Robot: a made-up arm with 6 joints. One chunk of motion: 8 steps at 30 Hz.
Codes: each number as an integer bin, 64 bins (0 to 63) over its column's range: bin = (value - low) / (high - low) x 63, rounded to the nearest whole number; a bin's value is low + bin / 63 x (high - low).
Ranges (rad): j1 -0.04..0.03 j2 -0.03..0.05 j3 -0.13..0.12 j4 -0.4..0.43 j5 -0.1..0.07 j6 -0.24..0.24
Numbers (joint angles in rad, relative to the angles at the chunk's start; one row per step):
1: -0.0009 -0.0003 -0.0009 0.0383 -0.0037 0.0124
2: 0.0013 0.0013 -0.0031 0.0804 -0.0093 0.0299
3: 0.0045 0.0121 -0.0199 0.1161 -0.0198 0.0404
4: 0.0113 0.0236 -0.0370 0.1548 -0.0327 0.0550
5: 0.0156 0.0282 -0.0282 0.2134 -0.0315 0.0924
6: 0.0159 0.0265 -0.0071 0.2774 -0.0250 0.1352
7: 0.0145 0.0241 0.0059 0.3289 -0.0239 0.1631
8: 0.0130 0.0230 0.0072 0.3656 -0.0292 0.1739
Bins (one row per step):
1: 35 23 33 33 36 33
2: 37 25 32 36 34 35
3: 40 33 28 39 30 37
4: 46 42 23 42 25 39
5: 50 46 26 47 25 44
6: 50 44 31 51 28 49
7: 49 43 34 55 28 53
8: 48 42 35 58 26 54

